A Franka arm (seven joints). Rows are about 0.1 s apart.
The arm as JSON. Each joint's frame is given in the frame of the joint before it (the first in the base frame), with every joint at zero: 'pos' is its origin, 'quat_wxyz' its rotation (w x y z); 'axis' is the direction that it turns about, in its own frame. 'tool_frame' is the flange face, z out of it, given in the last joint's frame.
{
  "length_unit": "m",
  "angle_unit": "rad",
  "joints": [
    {
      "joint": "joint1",
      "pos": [
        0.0,
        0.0,
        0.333
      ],
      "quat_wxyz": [
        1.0,
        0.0,
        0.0,
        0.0
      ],
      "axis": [
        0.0,
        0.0,
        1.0
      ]
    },
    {
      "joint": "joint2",
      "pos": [
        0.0,
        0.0,
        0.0
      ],
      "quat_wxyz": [
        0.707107,
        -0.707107,
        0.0,
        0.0
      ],
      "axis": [
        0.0,
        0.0,
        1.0
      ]
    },
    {
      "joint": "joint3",
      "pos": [
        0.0,
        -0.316,
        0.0
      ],
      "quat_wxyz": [
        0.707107,
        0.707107,
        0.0,
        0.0
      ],
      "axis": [
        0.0,
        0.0,
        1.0
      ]
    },
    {
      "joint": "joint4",
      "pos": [
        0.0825,
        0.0,
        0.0
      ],
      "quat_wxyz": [
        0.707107,
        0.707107,
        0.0,
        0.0
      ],
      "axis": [
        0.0,
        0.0,
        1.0
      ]
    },
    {
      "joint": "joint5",
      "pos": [
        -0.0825,
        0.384,
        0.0
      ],
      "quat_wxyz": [
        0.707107,
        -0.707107,
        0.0,
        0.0
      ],
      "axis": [
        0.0,
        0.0,
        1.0
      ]
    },
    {
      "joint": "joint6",
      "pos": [
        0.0,
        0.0,
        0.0
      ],
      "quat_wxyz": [
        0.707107,
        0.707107,
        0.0,
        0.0
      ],
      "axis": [
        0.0,
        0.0,
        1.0
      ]
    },
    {
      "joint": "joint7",
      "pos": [
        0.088,
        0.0,
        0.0
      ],
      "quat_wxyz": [
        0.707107,
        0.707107,
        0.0,
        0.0
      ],
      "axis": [
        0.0,
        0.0,
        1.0
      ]
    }
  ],
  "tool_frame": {
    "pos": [
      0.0,
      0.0,
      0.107
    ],
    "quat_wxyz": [
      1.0,
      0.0,
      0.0,
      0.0
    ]
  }
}
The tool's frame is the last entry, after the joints.
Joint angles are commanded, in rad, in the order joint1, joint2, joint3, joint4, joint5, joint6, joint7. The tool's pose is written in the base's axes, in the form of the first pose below.
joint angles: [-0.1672, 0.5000, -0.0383, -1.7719, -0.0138, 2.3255, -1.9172]
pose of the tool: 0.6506, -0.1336, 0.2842; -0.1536, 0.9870, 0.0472; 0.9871, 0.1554, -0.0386; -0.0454, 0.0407, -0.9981
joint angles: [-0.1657, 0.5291, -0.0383, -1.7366, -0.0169, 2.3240, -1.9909]
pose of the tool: 0.6591, -0.1341, 0.2802; -0.2296, 0.9719, 0.0513; 0.9718, 0.2318, -0.0426; -0.0533, 0.0400, -0.9978
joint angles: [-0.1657, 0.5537, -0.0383, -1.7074, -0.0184, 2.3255, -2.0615]
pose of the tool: 0.6661, -0.1353, 0.2766; -0.2988, 0.9526, 0.0569; 0.9524, 0.3015, -0.0456; -0.0606, 0.0406, -0.9973
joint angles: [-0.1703, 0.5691, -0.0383, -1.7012, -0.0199, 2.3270, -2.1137]
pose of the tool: 0.6664, -0.1386, 0.2690; -0.3453, 0.9372, 0.0489; 0.9366, 0.3475, -0.0458; -0.0599, 0.0299, -0.9978
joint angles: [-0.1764, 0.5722, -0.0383, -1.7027, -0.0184, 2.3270, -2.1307]
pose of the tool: 0.6649, -0.1425, 0.2663; -0.3549, 0.9339, 0.0443; 0.9332, 0.3567, -0.0442; -0.0571, 0.0256, -0.9980
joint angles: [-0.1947, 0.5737, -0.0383, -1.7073, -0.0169, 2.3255, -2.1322]
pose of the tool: 0.6607, -0.1543, 0.2631; -0.3385, 0.9403, 0.0363; 0.9395, 0.3398, -0.0423; -0.0521, 0.0198, -0.9984
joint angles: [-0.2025, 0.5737, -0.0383, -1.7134, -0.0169, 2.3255, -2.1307]
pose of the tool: 0.6577, -0.1591, 0.2604; -0.3299, 0.9435, 0.0300; 0.9428, 0.3309, -0.0412; -0.0488, 0.0147, -0.9987
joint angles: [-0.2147, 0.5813, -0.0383, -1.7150, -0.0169, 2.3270, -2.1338]
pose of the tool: 0.6548, -0.1669, 0.2547; -0.3217, 0.9466, 0.0220; 0.9458, 0.3223, -0.0399; -0.0449, 0.0080, -0.9990
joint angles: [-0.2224, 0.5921, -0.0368, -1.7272, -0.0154, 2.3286, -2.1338]
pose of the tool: 0.6494, -0.1701, 0.2423; -0.3152, 0.9490, 0.0014; 0.9485, 0.3151, -0.0331; -0.0319, -0.0091, -0.9995
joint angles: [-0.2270, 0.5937, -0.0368, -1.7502, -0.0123, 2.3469, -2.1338]
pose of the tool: 0.6434, -0.1718, 0.2331; -0.3090, 0.9510, -0.0042; 0.9507, 0.3088, -0.0292; -0.0265, -0.0131, -0.9996
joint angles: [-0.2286, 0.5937, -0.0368, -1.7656, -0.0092, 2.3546, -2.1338]
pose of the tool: 0.6392, -0.1718, 0.2274; -0.3055, 0.9521, -0.0112; 0.9520, 0.3052, -0.0251; -0.0205, -0.0183, -0.9996
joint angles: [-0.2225, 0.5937, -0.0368, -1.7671, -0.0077, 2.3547, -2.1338]
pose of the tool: 0.6398, -0.1678, 0.2268; -0.3103, 0.9506, -0.0121; 0.9505, 0.3100, -0.0238; -0.0188, -0.0189, -0.9996
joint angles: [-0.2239, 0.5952, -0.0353, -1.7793, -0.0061, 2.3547, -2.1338]
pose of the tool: 0.6358, -0.1668, 0.2207; -0.3090, 0.9507, -0.0249; 0.9510, 0.3086, -0.0185; -0.0099, -0.0294, -0.9995
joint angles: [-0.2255, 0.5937, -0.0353, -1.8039, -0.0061, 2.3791, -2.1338]
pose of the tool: 0.6303, -0.1666, 0.2137; -0.3076, 0.9512, -0.0236; 0.9515, 0.3072, -0.0186; -0.0104, -0.0282, -0.9995
